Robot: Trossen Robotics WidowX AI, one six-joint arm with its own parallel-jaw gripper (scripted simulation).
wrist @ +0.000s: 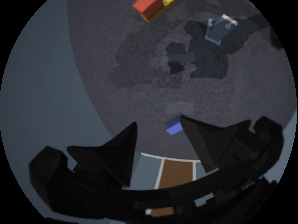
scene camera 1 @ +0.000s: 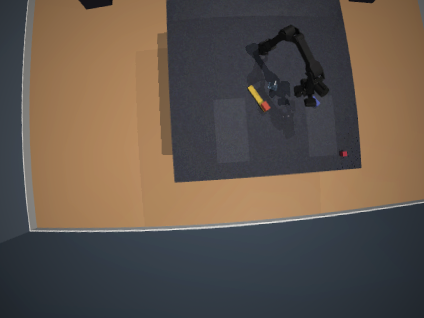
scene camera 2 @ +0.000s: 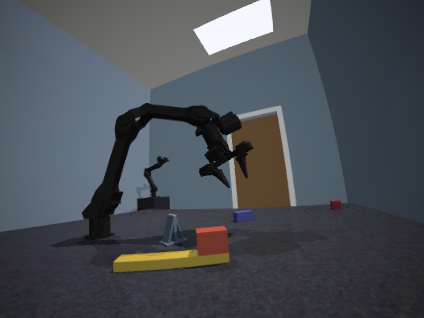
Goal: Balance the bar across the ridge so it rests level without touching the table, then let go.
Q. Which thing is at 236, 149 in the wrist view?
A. The gripper.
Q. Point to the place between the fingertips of the gripper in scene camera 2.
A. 238, 183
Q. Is the gripper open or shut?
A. Open.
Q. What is the gripper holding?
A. Nothing.
